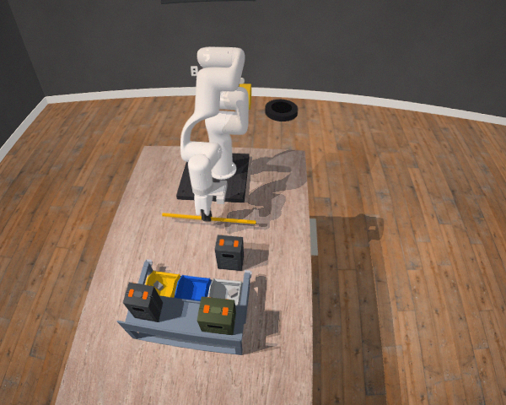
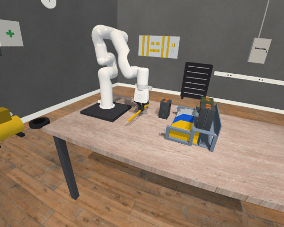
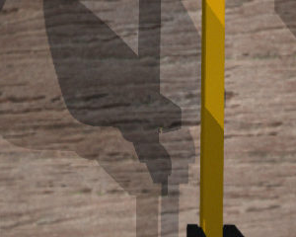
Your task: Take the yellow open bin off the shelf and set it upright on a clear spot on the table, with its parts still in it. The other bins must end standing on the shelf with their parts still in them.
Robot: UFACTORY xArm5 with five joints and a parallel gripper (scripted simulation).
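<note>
Now: the yellow open bin 330 mm ahead of my hand, 130 mm to the right of it and 30 mm below it. Also, from my hand: thin yellow rod (20 mm below); grey part (290 mm ahead, 150 mm to the right, 60 mm below); blue bin (340 mm ahead, 20 mm to the right, 30 mm below).
</note>
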